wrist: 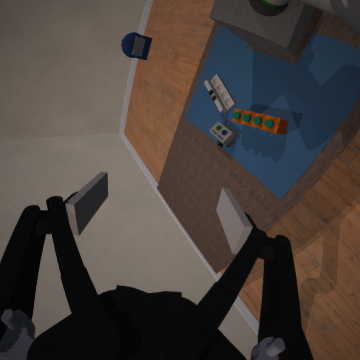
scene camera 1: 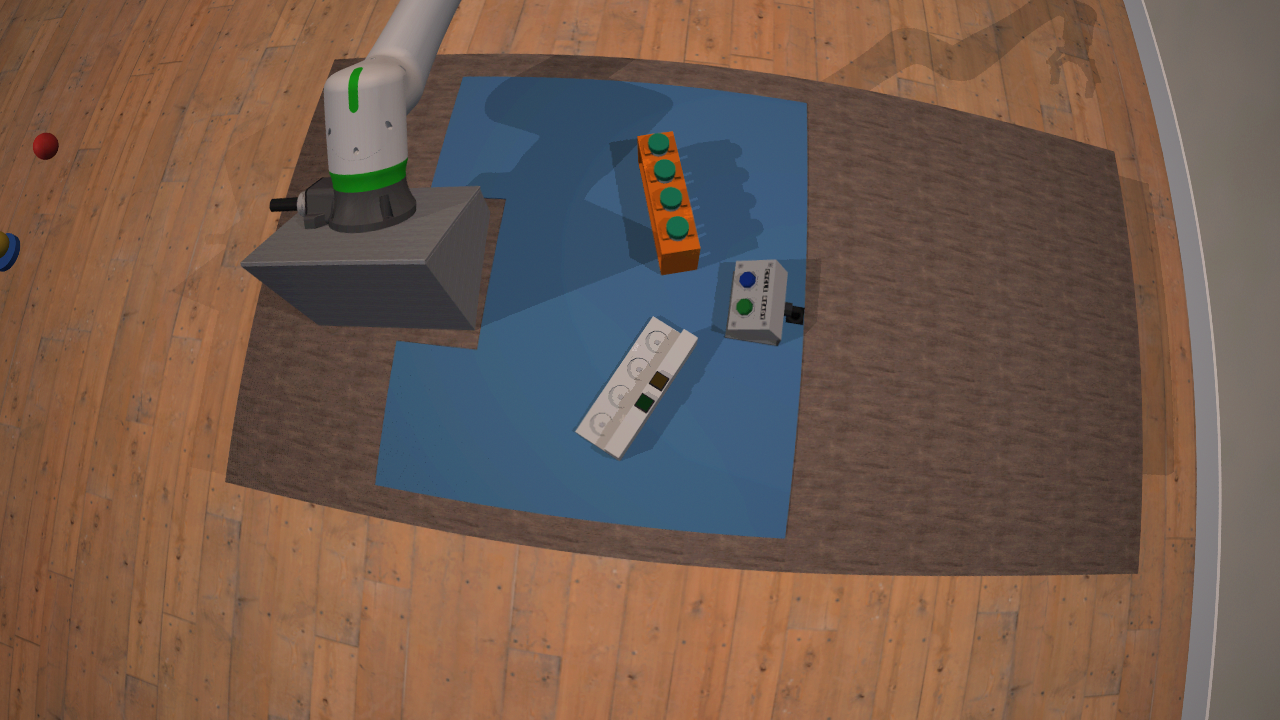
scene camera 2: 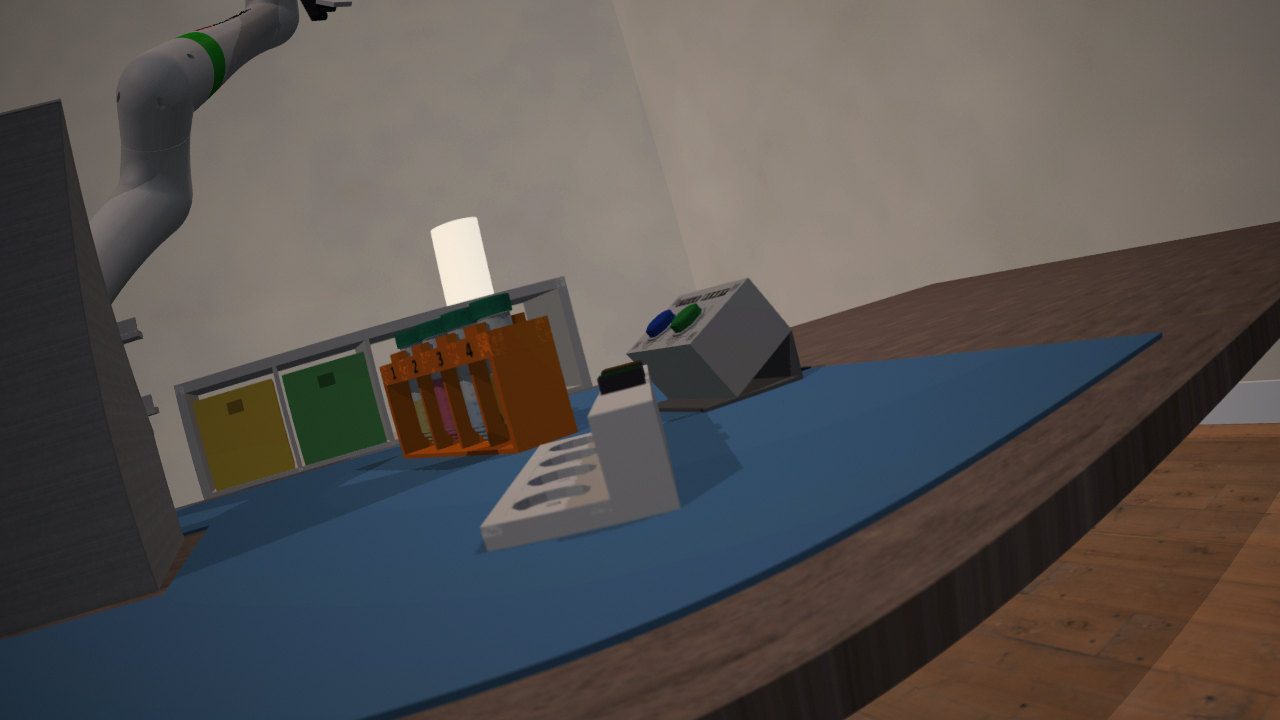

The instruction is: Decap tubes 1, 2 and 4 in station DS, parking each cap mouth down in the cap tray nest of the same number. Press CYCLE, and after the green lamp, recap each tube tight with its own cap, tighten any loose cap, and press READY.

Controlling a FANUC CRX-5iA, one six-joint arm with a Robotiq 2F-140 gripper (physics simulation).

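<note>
An orange rack numbered 1 to 4 stands on the blue mat and holds tubes with green caps, one cap over each number. The white cap tray has a row of round nests, which look empty, and two dark lamps on its raised side. The button box has a blue button and a green button. My gripper is wide open and empty, high above and away from the rack; its fingertips are outside scene camera 1's view.
A grey pedestal carries the arm at one side of the blue mat. A shelf with yellow and green bins stands behind the rack. A blue object is near the wall.
</note>
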